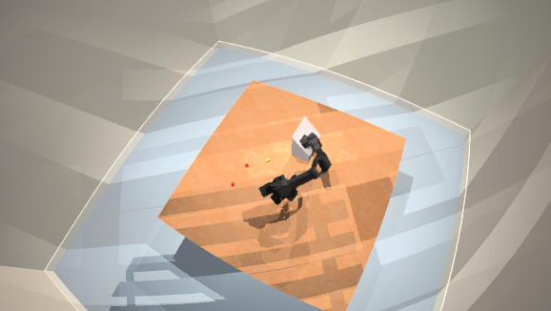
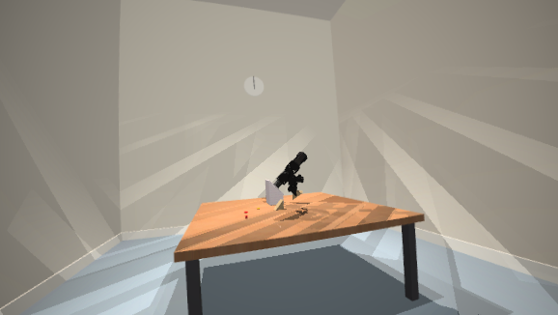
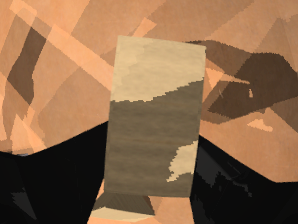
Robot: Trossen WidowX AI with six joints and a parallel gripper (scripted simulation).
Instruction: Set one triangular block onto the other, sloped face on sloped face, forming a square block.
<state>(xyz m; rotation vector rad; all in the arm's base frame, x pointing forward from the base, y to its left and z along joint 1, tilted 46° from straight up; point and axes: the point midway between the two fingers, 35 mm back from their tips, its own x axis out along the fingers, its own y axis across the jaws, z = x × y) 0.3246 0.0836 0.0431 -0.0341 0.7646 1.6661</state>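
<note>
Right now my gripper tip is 10 mm to the left of the pale wooden triangular block and 10 mm below it.
</note>
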